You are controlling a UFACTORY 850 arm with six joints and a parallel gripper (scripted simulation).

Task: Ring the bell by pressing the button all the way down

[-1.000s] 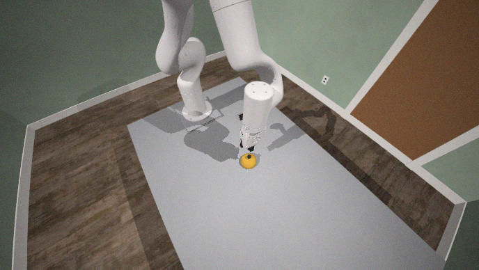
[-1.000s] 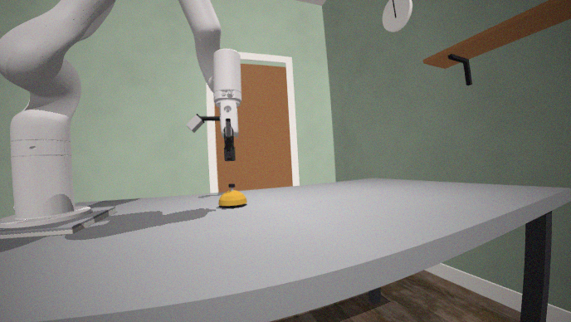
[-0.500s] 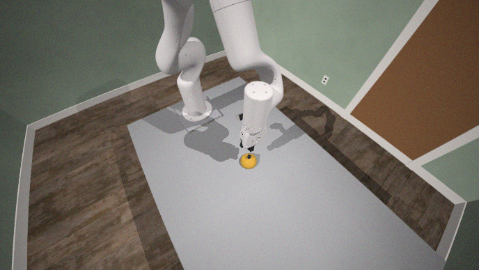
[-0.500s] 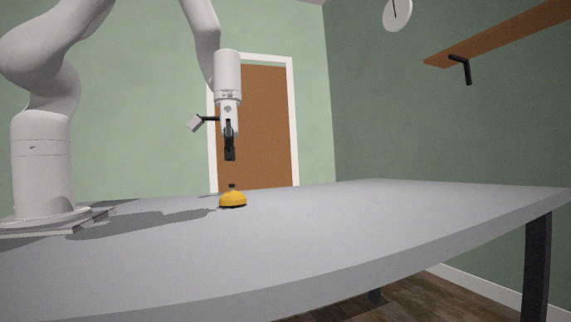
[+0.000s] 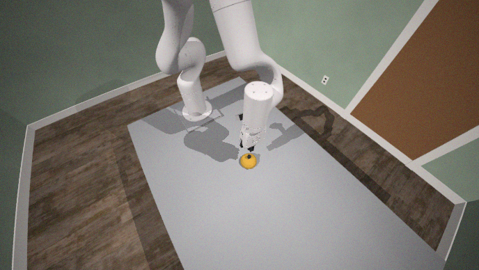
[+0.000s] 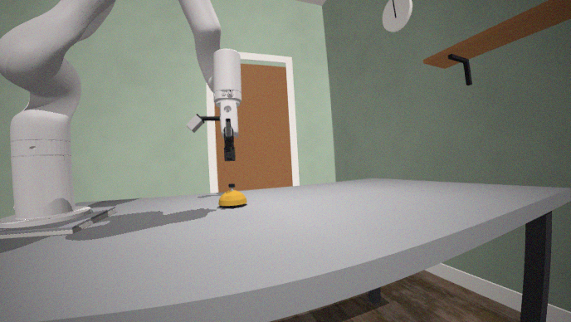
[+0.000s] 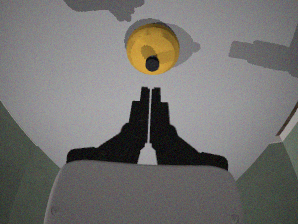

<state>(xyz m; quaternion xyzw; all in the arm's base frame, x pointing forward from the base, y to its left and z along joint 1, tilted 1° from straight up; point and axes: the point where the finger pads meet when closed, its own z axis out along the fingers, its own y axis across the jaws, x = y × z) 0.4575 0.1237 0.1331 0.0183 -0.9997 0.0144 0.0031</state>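
The black button is 100 mm below my hand. From my hand the other things lie so: yellow dome-shaped bell: 110 mm below.
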